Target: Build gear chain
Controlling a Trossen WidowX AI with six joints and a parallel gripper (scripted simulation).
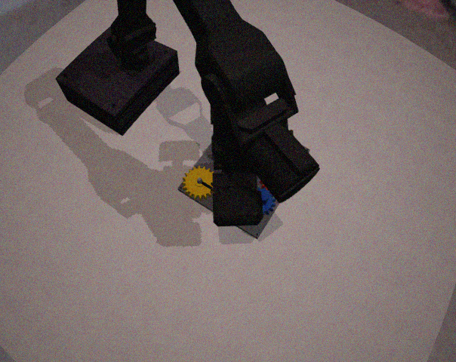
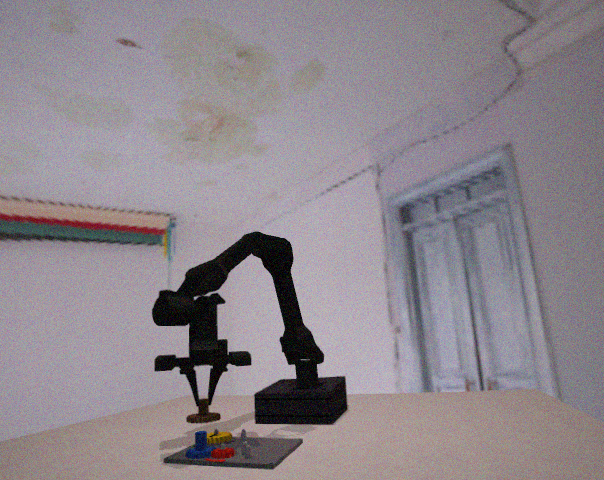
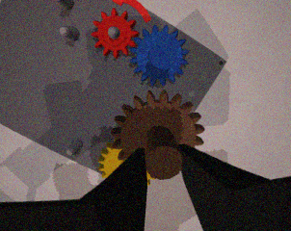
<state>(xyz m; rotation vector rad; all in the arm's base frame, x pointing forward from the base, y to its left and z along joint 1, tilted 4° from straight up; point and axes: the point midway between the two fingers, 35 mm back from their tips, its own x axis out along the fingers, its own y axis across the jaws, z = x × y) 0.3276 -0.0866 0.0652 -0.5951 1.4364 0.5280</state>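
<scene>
My gripper tip is 60 mm above the blue gear, 50 mm short of it and 30 mm to the right of it. Also, from my gripper tip: brown gear: 10 mm below; red arrow: 80 mm below, 70 mm to the left, 70 mm ahead; red gear: 70 mm to the left, 70 mm below, 40 mm ahead.
</scene>
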